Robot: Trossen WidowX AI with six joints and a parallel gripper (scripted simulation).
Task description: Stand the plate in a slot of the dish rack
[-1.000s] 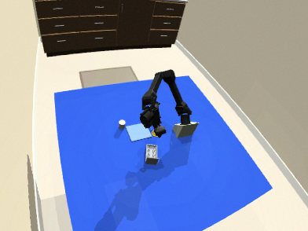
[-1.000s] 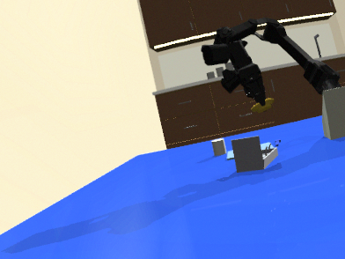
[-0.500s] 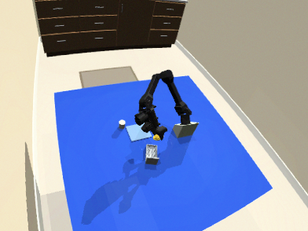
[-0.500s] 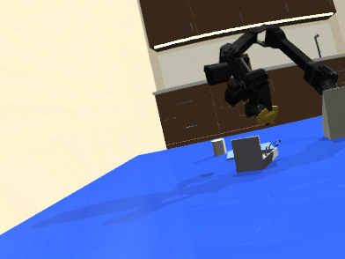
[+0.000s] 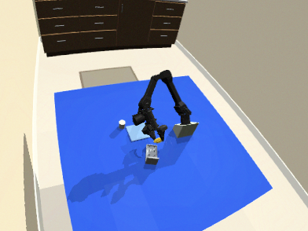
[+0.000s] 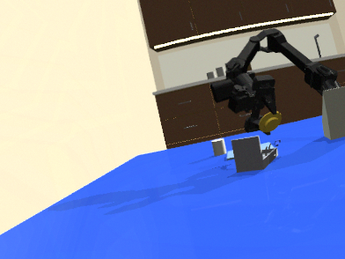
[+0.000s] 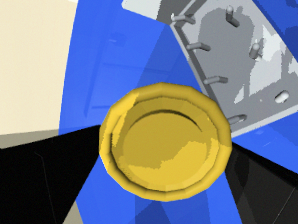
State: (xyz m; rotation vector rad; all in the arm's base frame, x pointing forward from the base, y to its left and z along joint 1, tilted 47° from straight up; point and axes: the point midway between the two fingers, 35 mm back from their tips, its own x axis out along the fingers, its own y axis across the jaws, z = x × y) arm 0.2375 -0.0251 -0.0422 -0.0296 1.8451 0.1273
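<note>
Now: the grey dish rack 6 cm below my gripper tip, 6 cm ahead of it and 3 cm to the left of it. From my gripper tip the other things lie so: yellow plate: 1 cm to the right, 1 cm above; then white cup: 26 cm to the right, 14 cm ahead, 6 cm below.
</note>
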